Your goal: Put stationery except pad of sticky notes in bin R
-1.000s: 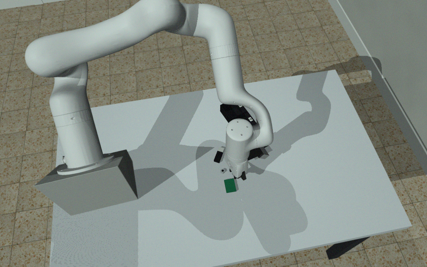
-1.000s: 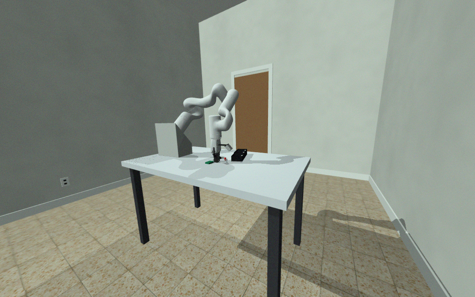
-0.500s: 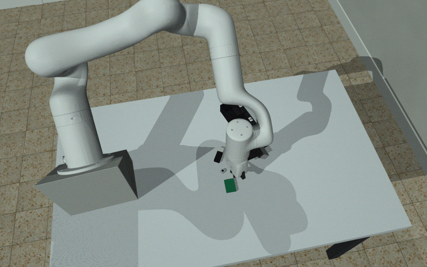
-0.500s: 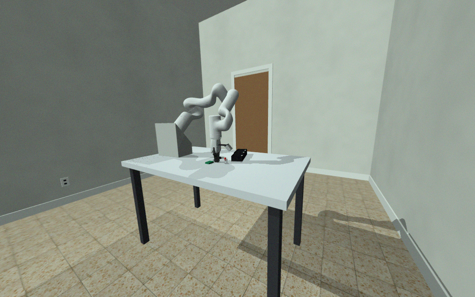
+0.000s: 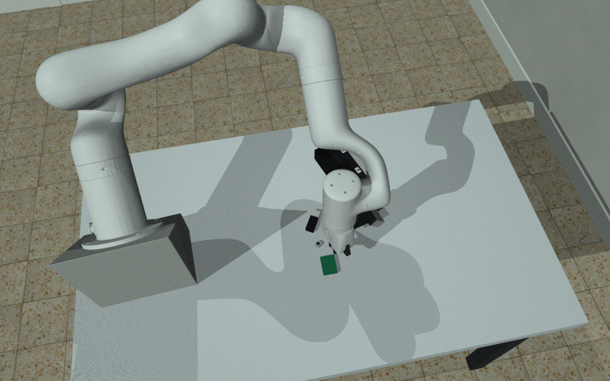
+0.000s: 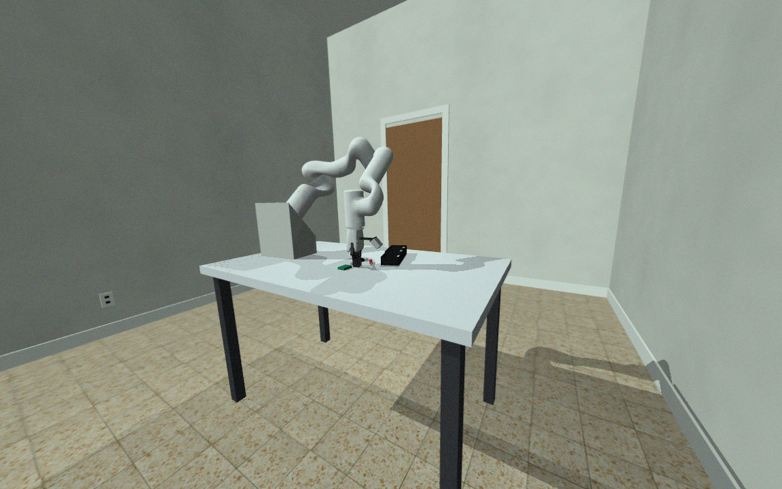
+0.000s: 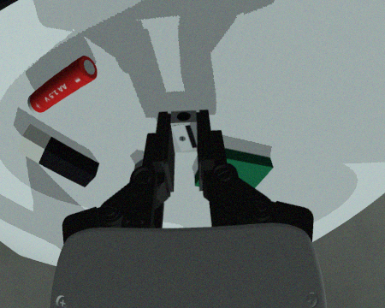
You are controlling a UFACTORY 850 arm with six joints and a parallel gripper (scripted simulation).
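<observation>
Now: the grey piece 5 cm behind my hand, 2 cm to the left of it and 2 cm below it. The rest, counted from my hand: green pad 5 cm to the right, 3 cm behind, 2 cm below; red cylinder 8 cm to the left, 2 cm below, 1 cm ahead; grey sharpener-like block 1 cm below.
</observation>
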